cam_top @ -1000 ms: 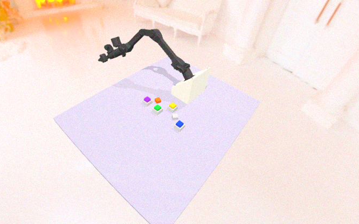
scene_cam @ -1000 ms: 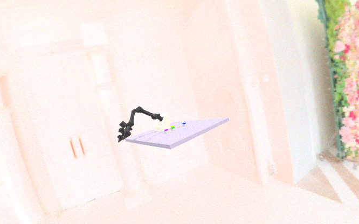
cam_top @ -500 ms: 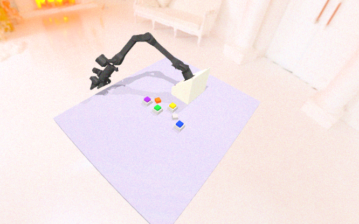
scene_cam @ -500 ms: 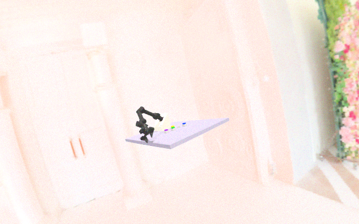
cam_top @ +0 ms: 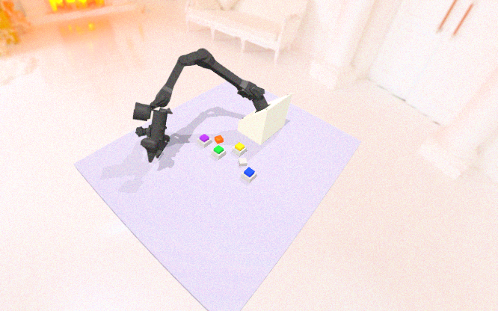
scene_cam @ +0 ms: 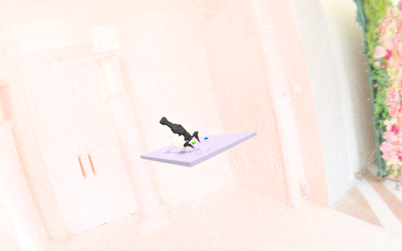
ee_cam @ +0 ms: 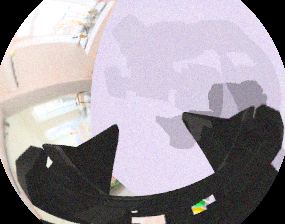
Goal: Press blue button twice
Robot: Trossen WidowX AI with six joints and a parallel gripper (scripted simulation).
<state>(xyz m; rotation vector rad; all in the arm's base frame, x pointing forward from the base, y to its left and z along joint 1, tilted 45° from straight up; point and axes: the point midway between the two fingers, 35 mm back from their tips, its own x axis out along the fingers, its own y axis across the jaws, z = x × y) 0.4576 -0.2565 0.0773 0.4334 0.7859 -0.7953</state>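
Right now my gripper tip is 350 mm to the right of the blue button, 200 mm past it and 10 mm above it. The rest, counted from my gripper tip: green button: 230 mm behind, 170 mm to the left, 10 mm below; purple button: 250 mm behind, 70 mm to the left, 10 mm below; orange block: 300 mm behind, 110 mm to the left, 40 mm below.
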